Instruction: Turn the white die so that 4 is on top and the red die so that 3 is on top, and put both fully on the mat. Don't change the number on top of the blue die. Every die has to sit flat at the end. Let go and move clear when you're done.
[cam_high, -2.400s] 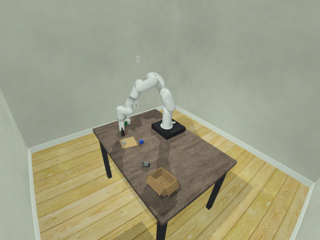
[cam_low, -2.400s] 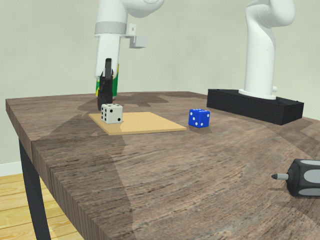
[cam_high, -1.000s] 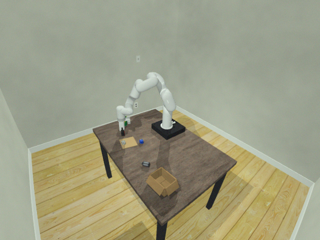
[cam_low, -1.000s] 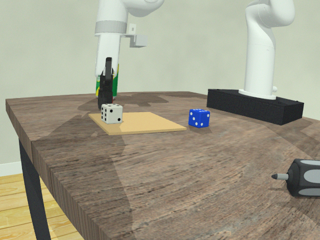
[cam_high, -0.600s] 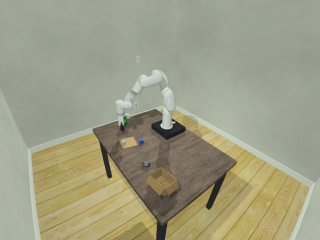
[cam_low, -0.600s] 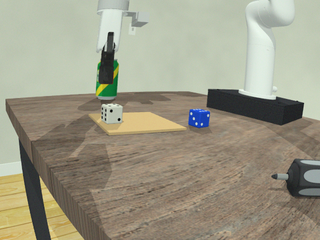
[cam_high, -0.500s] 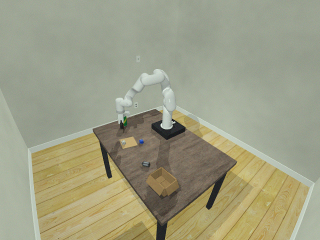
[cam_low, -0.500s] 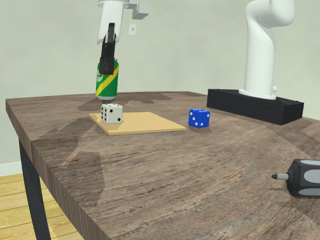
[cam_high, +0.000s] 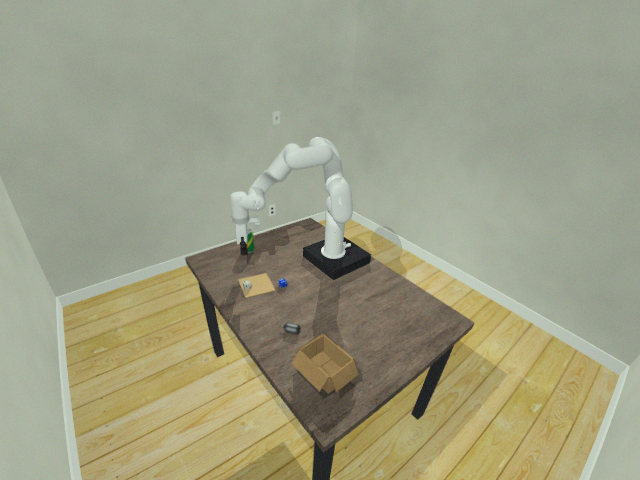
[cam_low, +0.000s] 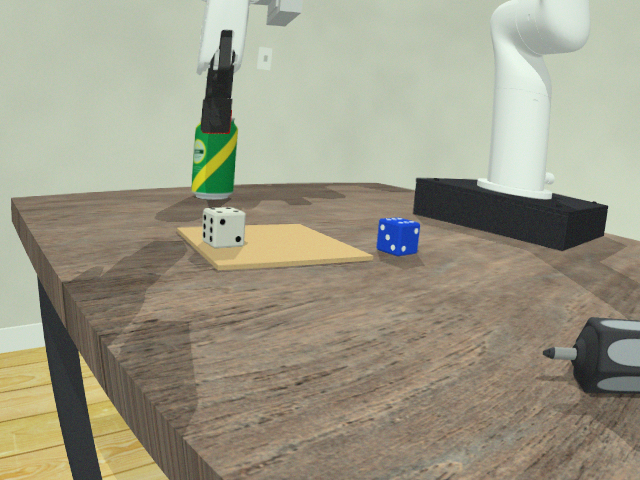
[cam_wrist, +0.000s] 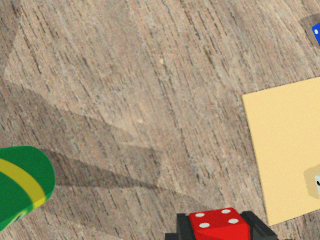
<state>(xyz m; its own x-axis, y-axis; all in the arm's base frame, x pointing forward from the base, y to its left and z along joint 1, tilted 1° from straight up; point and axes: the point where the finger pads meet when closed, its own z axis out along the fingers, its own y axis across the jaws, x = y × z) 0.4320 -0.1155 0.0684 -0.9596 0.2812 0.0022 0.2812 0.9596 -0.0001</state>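
My gripper is now 14 cm to the right of the tan mat, 12 cm above it and 1 cm past it. Round my hand: red die: 1 cm below; green can: 16 cm to the right, 6 cm below, 6 cm behind; white die: 14 cm to the left, 10 cm below, 4 cm ahead.
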